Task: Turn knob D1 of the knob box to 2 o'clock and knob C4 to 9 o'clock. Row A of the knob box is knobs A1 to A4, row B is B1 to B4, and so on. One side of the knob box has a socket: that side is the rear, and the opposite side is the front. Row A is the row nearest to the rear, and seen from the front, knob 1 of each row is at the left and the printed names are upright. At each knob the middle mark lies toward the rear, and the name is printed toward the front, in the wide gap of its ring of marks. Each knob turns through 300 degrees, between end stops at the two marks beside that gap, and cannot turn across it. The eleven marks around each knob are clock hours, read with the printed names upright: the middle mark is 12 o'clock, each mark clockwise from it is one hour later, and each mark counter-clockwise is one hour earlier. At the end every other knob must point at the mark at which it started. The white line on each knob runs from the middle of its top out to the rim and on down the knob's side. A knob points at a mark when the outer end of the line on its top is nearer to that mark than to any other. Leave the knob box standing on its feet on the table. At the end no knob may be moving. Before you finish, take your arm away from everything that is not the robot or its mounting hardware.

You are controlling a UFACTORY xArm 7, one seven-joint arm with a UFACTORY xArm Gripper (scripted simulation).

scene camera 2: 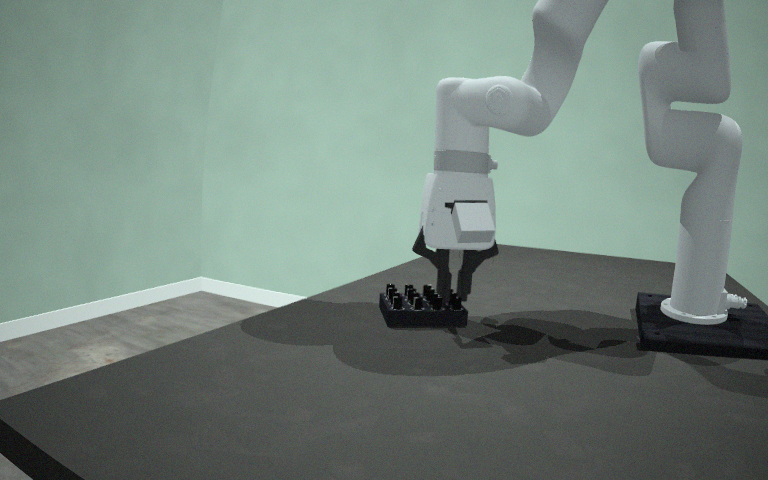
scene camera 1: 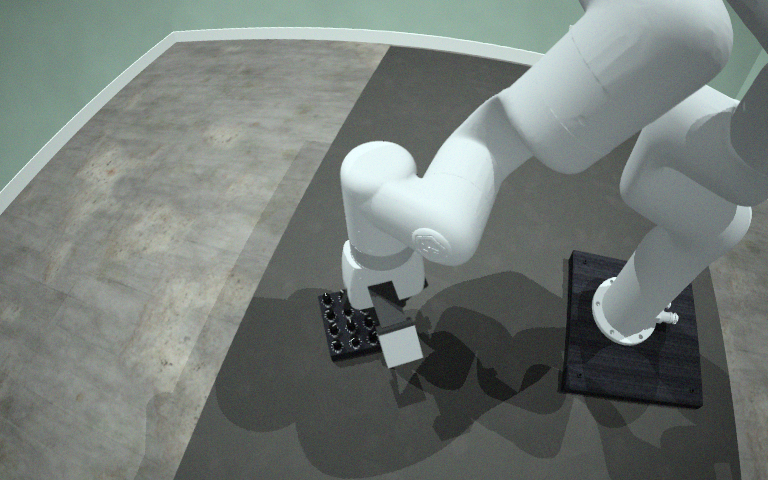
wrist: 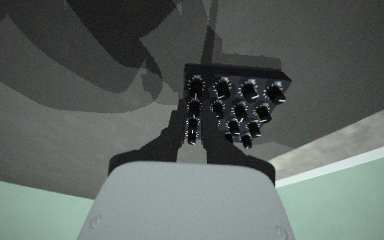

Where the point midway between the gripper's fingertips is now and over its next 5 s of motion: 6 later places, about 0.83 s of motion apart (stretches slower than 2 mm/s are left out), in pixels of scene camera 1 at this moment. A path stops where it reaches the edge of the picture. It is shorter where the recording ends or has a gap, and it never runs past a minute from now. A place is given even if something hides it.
My gripper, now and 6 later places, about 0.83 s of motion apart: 386, 317; 385, 305; 374, 313; 347, 322; 333, 327; 335, 336; 336, 341
